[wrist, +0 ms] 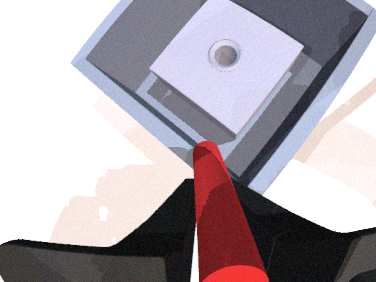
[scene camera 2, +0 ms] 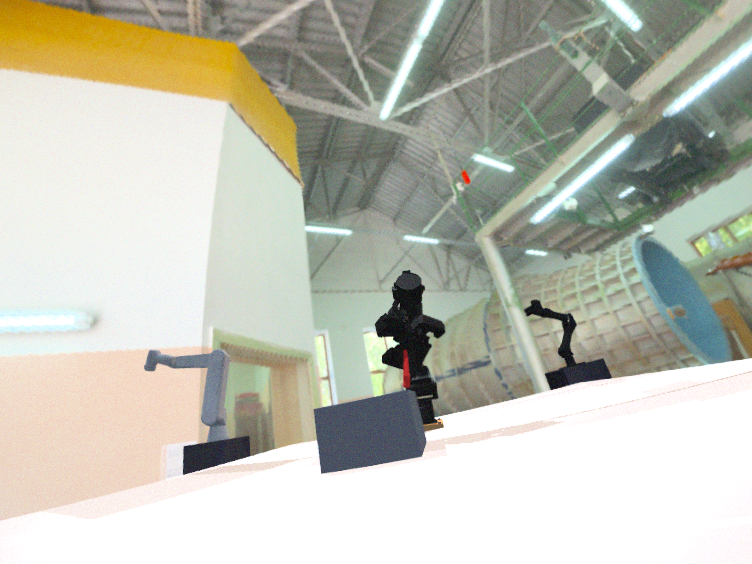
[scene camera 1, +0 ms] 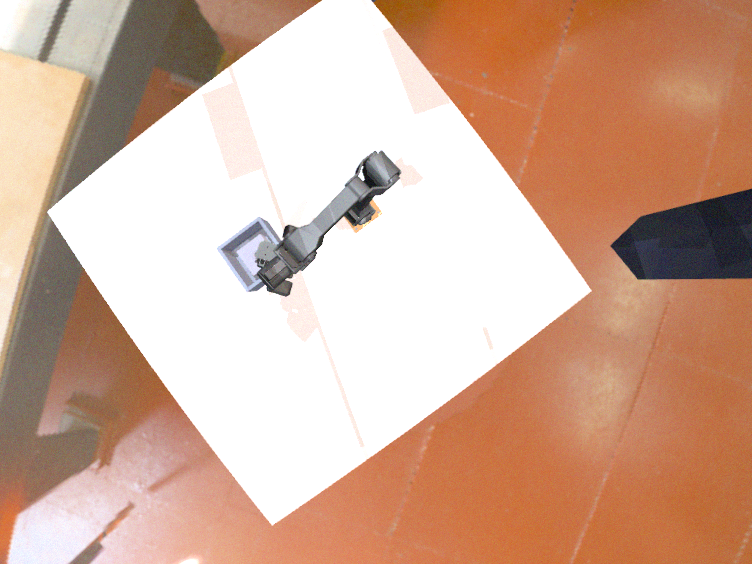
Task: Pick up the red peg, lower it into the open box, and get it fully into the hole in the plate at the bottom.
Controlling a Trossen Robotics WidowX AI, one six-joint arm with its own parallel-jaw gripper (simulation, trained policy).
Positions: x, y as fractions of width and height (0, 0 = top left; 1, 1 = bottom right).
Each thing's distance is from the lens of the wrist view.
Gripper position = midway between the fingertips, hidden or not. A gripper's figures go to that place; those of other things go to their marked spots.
my gripper (wrist: 0.55, 0.66): 0.10 m
grey box (wrist: 0.31, 0.21): 0.20 m
